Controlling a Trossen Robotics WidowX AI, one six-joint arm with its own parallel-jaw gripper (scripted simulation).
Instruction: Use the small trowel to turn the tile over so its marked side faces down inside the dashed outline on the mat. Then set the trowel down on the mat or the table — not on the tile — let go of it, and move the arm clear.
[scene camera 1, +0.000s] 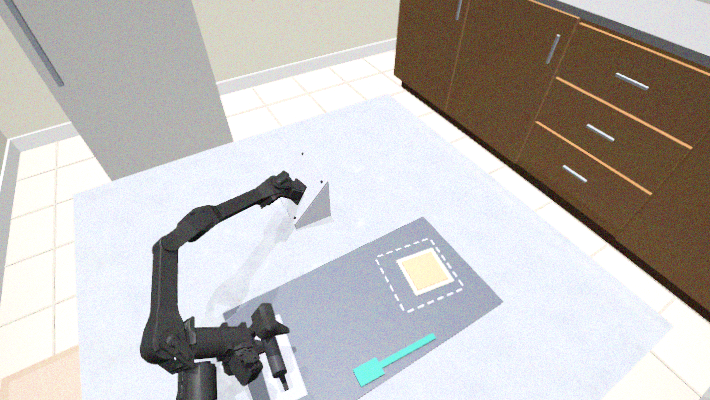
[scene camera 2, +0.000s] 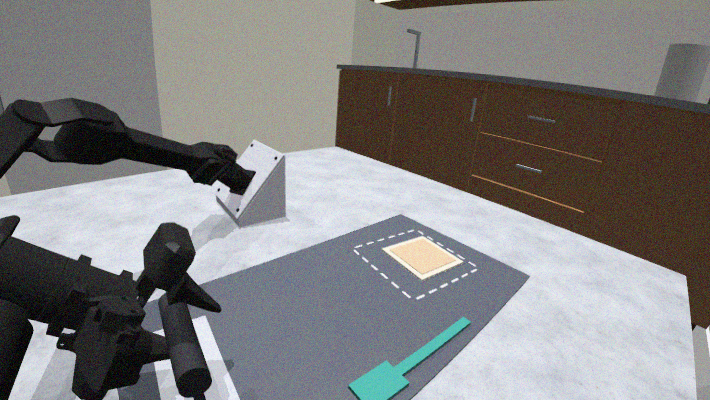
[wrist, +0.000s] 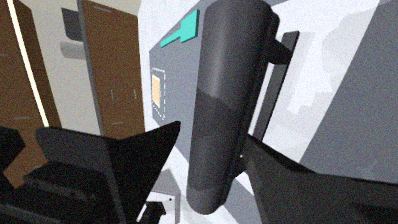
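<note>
My gripper (scene camera 2: 205, 330) (scene camera 1: 281, 338) (wrist: 209, 130) is open and holds nothing. There is a grey mat (scene camera 2: 320, 316), which I also find in the other scene view (scene camera 1: 342, 314). I see a tile too, at (scene camera 2: 421, 257) and again at (scene camera 1: 424, 271).
</note>
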